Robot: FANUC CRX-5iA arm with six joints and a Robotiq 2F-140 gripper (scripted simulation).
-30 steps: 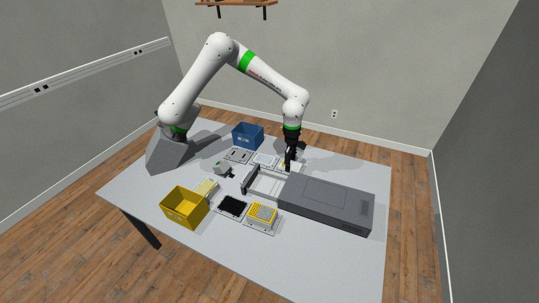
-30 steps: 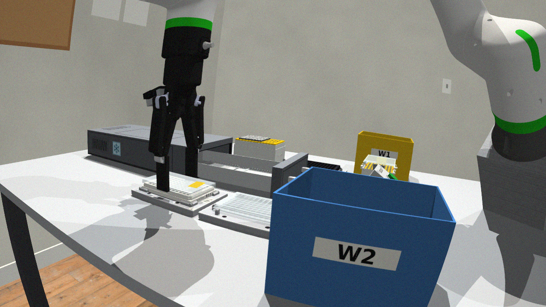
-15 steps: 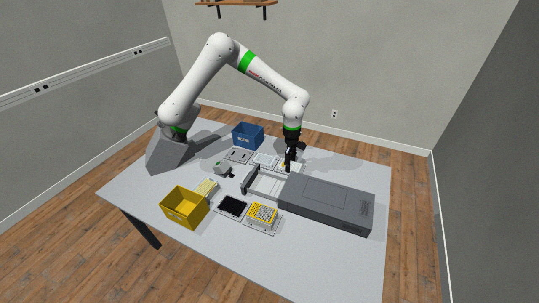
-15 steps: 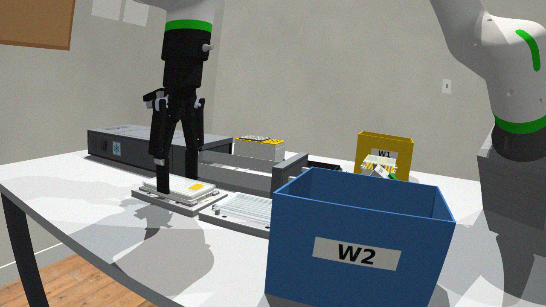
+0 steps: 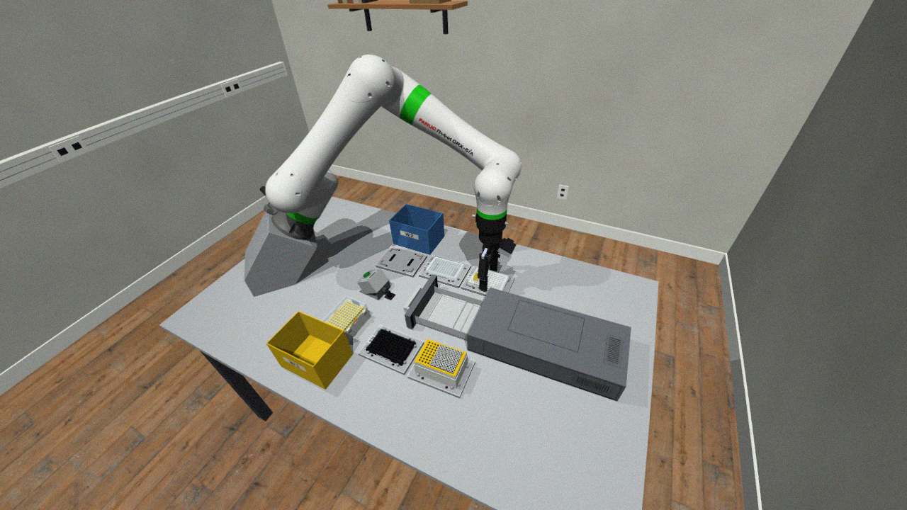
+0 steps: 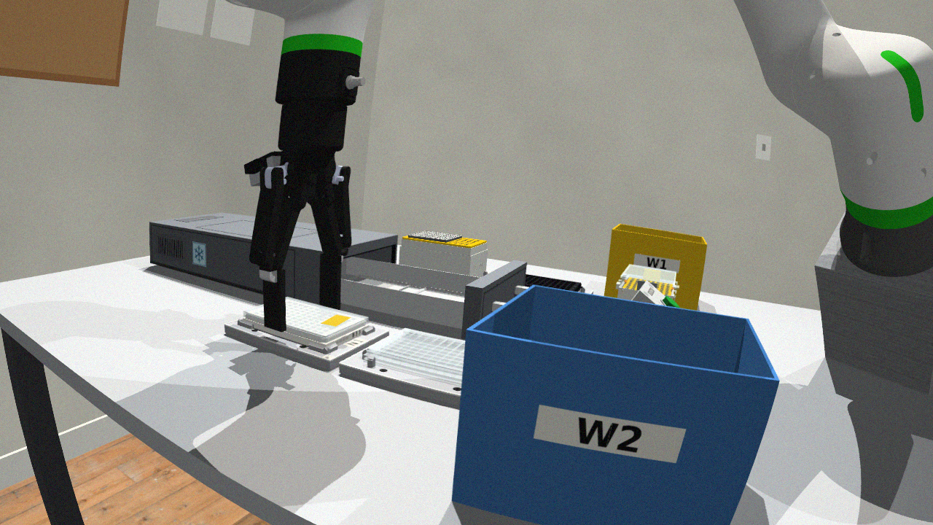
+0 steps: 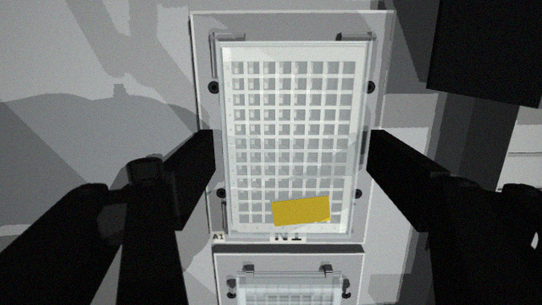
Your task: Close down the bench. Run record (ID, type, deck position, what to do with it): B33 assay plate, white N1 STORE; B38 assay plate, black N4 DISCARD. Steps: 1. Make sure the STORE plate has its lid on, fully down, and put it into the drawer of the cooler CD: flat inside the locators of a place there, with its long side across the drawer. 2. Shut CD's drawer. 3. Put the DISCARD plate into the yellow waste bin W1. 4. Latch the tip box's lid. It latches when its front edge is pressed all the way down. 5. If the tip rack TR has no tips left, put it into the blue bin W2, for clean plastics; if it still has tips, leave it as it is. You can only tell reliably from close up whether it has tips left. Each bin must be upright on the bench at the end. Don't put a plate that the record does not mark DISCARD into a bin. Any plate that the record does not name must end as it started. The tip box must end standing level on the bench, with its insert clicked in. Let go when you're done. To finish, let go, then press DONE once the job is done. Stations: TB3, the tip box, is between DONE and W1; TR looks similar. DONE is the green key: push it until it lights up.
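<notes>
Right now the clear plate lid is 20 mm below my hand. Also, from my hand: cooler drawer 10 mm ahead, 200 mm to the right, 10 mm below; then white assay plate 30 mm below; then clear plate 170 mm behind, 50 mm to the right, 30 mm below.
</notes>
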